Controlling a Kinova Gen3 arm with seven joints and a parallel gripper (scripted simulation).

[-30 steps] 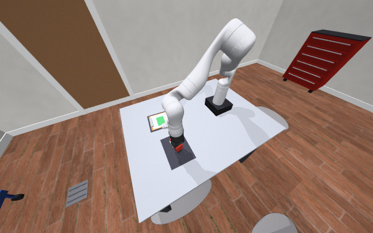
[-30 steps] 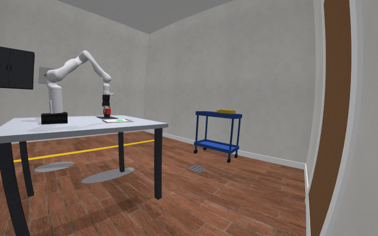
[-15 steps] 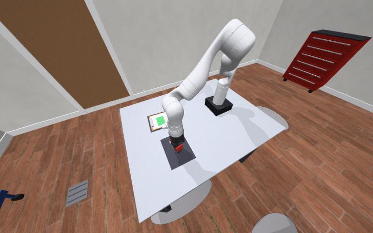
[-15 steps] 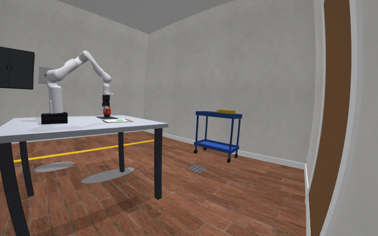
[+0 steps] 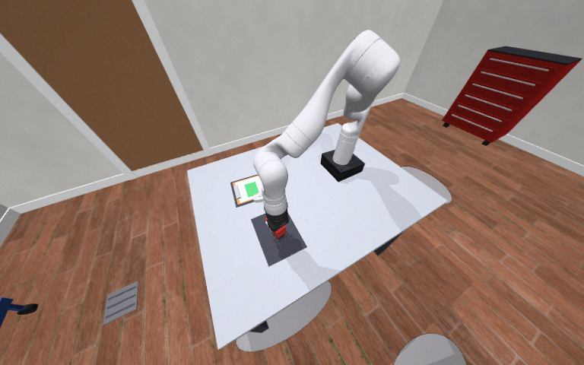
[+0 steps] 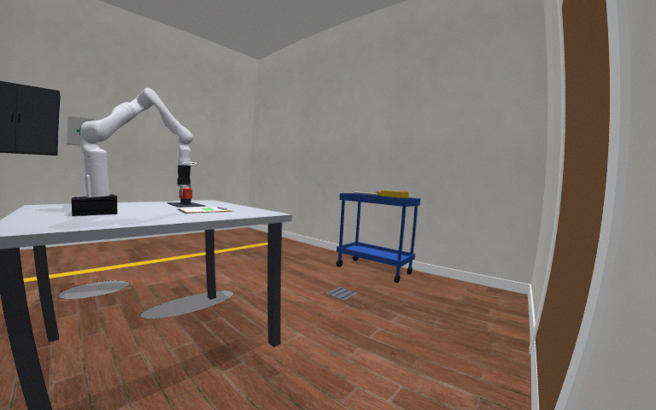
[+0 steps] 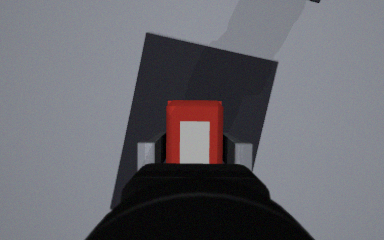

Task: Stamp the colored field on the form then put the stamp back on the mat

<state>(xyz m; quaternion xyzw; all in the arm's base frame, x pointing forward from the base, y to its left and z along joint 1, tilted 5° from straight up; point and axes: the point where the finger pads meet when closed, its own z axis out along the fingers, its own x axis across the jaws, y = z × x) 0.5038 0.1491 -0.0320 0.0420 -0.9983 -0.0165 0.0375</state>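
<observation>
The red stamp is 20 mm below my hand. Round my hand: dark mat (70 mm below); then form (300 mm to the right, 70 mm below, 20 mm behind).
</observation>
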